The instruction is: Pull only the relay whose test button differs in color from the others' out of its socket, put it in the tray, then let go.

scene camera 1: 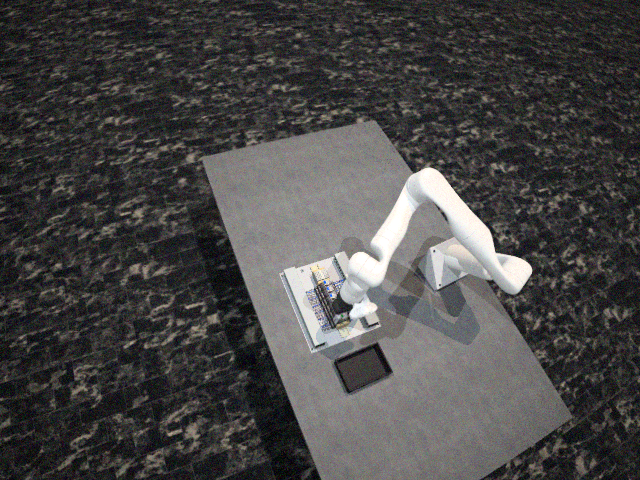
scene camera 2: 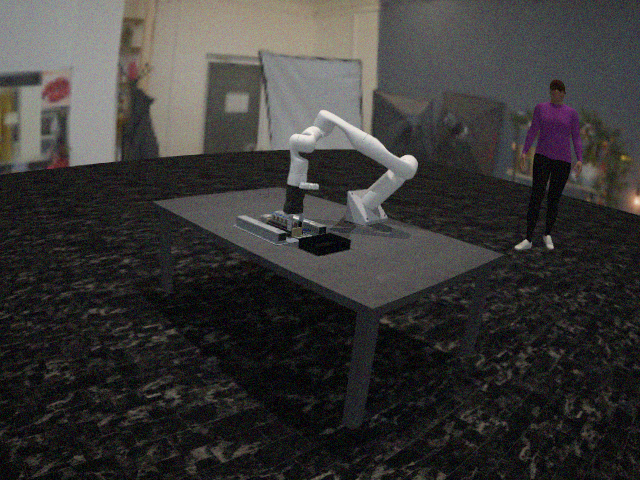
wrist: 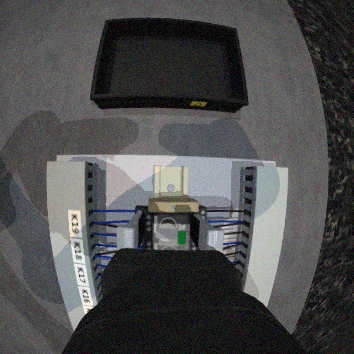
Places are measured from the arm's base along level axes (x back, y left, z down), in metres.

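Where they show: gripper, between the fingertips: [scene camera 1: 341, 319] [wrist: 167, 223]; arm's base, origin of its link: [scene camera 1: 453, 256] [scene camera 2: 368, 201].
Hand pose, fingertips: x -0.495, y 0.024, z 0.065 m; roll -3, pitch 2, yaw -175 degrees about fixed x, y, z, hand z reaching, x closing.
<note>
Things, the pixels of their top centre, and the offset from my fingertips. "*": a spot on its surface instead.
- relay with a green test button, centre of its top: [wrist: 174, 237] dy +0.002, dx -0.002, dz -0.046 m
- tan end stop, centre of its top: [wrist: 173, 206] [scene camera 2: 297, 227] dy +0.019, dx -0.006, dz -0.014 m
- black tray, a spot on its surface: [wrist: 172, 65] [scene camera 1: 361, 369] * dy +0.180, dx -0.016, dz +0.023 m
- light panel, centre of its top: [wrist: 169, 290] [scene camera 1: 329, 298] [scene camera 2: 279, 228] dy -0.091, dx +0.002, dz +0.016 m
The relay with a green test button [wrist: 170, 231] is clear-topped and stands in its socket at the tray end of the row, beside a tan end stop [wrist: 173, 205]. My gripper [wrist: 167, 223] is shut on this relay, one dark finger on each side; the fingertips are hard to make out in the scene views. Other relays [scene camera 1: 324, 282] with blue marks stand in the row; the gripper body hides several in the wrist view. The black tray [scene camera 1: 363, 368] [scene camera 2: 324, 243] [wrist: 172, 65] is empty, beyond the panel's end.
A light panel [scene camera 1: 305, 338] [wrist: 125, 175] carries the row. Slotted wire ducts [wrist: 67, 190] [wrist: 270, 200] run along both sides, with blue and black wires reaching the sockets. Labels K19 to K16 are on the left duct. A person [scene camera 2: 555, 134] in purple stands behind the table.
</note>
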